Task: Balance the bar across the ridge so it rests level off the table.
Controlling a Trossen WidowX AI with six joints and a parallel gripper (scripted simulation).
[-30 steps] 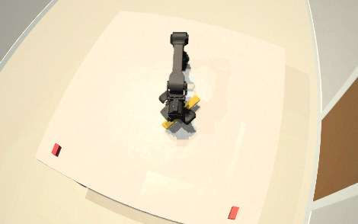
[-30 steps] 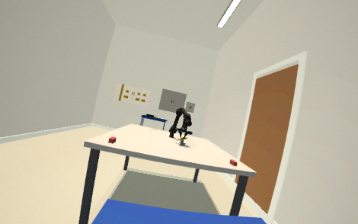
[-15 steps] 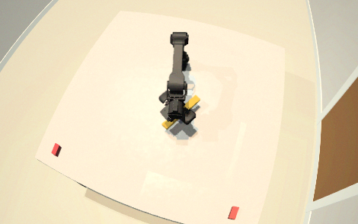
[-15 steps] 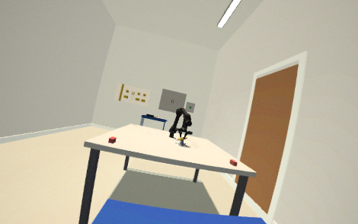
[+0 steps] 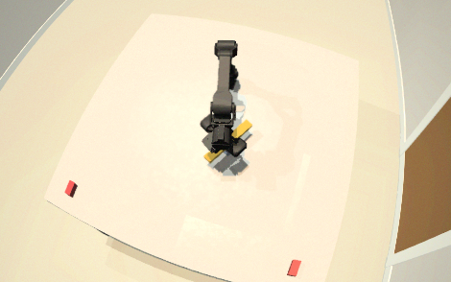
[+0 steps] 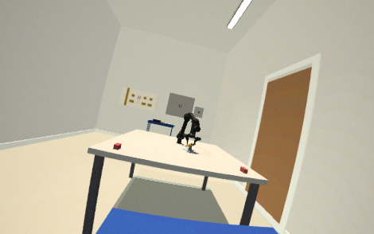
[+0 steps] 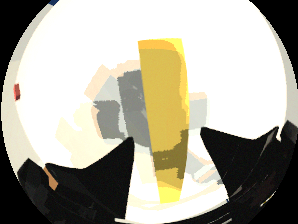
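Right now the bar is 3 cm behind my gripper tip and 1 cm to the left of it.
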